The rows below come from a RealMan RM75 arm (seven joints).
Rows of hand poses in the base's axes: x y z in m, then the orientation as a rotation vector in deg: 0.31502 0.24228 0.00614 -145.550 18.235 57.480; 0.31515 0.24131 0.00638 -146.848 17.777 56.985; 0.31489 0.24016 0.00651 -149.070 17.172 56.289; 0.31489 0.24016 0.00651 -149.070 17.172 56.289; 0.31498 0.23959 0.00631 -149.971 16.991 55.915; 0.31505 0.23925 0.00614 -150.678 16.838 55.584; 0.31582 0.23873 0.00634 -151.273 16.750 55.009; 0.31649 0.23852 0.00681 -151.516 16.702 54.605; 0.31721 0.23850 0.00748 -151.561 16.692 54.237; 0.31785 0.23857 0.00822 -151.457 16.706 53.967
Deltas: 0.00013 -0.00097 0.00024 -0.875 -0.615 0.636; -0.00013 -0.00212 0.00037 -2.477 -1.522 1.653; -0.00013 -0.00212 0.00037 -2.477 -1.522 1.653; -0.00004 -0.00269 0.00017 -3.134 -1.937 2.003; 0.00003 -0.00303 0.00000 -3.641 -2.286 2.276; 0.00080 -0.00355 0.00020 -4.025 -2.772 2.410; 0.00147 -0.00376 0.00067 -4.146 -3.086 2.432; 0.00219 -0.00378 0.00134 -4.113 -3.342 2.366; 0.00283 -0.00371 0.00208 -3.975 -3.507 2.254
